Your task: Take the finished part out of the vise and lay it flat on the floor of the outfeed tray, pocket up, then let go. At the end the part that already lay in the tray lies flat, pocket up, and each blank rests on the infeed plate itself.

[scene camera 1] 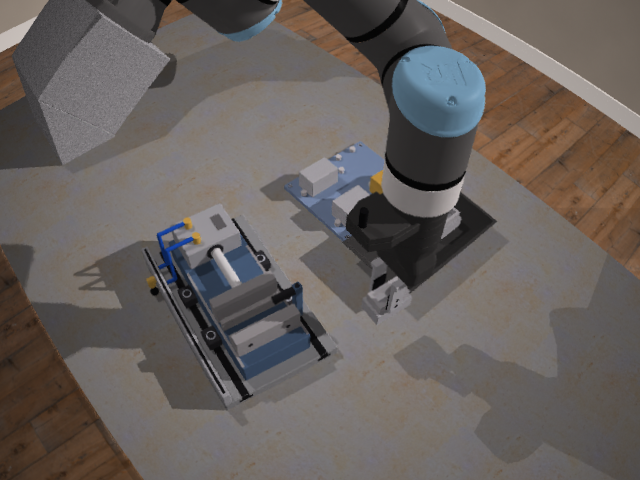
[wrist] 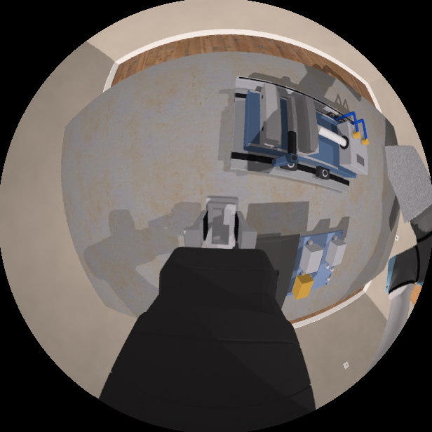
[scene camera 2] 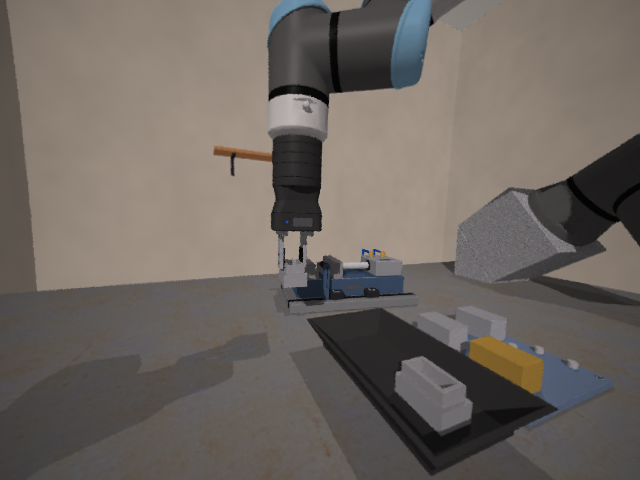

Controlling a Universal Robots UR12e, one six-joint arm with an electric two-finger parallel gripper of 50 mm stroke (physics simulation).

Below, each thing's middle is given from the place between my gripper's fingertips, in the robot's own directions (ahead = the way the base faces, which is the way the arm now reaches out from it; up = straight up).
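Labels:
My gripper is 3 cm above the cylinder block (scene camera 1: 195, 255), 26 cm past it and 15 cm to the left of it. As for the yellow block (scene camera 2: 525, 370), it sits 8 cm below my hand, 20 cm to the left of it and 23 cm behind it. The rail (scene camera 1: 226, 398) is 8 cm below my hand, 25 cm to the right of it and 17 cm behind it.

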